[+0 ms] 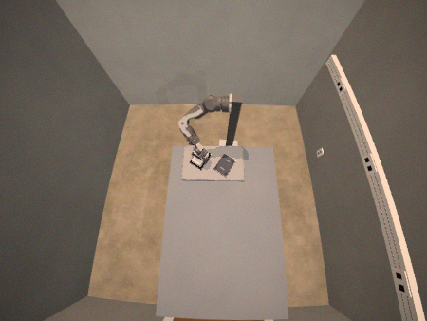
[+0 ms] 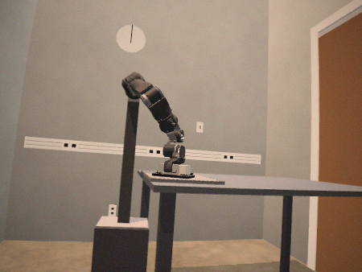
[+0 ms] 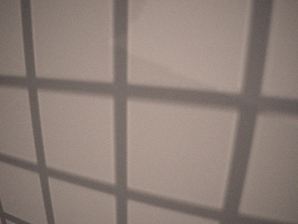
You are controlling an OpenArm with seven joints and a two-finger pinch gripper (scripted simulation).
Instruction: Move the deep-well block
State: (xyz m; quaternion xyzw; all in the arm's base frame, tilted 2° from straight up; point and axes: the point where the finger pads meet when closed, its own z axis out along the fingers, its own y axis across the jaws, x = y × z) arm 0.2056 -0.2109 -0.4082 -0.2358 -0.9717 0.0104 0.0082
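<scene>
The plate nest is 1 cm below my hand. Round my hand: white 96-well deep-well block (2 cm above); then A1 mark (5 cm behind, 8 cm to the left, 1 cm below).
</scene>
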